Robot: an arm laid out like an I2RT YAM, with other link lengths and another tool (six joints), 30 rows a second.
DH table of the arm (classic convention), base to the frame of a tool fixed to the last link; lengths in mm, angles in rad. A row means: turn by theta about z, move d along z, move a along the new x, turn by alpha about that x. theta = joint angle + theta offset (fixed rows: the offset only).
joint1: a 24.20; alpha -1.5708; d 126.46; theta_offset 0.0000
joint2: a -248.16; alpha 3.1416; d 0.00; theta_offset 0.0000
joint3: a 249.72; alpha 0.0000; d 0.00; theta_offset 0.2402
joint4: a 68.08; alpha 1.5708; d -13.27; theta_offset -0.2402
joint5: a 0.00; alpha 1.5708; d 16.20; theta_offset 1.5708
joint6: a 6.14; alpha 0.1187; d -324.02; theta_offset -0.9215
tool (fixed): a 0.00; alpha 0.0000; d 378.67; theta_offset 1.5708
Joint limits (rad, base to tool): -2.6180..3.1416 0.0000..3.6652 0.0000..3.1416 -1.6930..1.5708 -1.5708..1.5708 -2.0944..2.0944
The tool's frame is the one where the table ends.
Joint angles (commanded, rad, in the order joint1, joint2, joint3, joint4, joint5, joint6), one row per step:
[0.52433, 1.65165, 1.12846, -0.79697, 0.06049, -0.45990]
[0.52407, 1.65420, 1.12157, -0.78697, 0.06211, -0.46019]
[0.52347, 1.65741, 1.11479, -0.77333, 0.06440, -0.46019]
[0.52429, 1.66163, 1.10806, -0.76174, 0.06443, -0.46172]
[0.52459, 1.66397, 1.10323, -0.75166, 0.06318, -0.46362]
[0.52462, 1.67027, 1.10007, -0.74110, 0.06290, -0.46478]
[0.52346, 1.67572, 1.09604, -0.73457, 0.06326, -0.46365]
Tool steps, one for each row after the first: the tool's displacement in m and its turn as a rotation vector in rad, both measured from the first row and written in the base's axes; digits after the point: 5 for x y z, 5 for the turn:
[0.00012, -0.00012, -0.00236, -0.00115, -0.00129, -0.00038]
[0.00076, -0.00011, -0.00480, -0.00124, -0.00556, -0.00156]
[0.00078, 0.00022, -0.00750, -0.00132, -0.00624, 0.00073]
[0.00091, 0.00051, -0.00914, 0.00071, -0.00829, 0.00318]
[0.00165, 0.00099, -0.01150, 0.00120, -0.00919, 0.00440]
[0.00213, 0.00081, -0.01396, -0.00029, -0.00673, 0.00206]

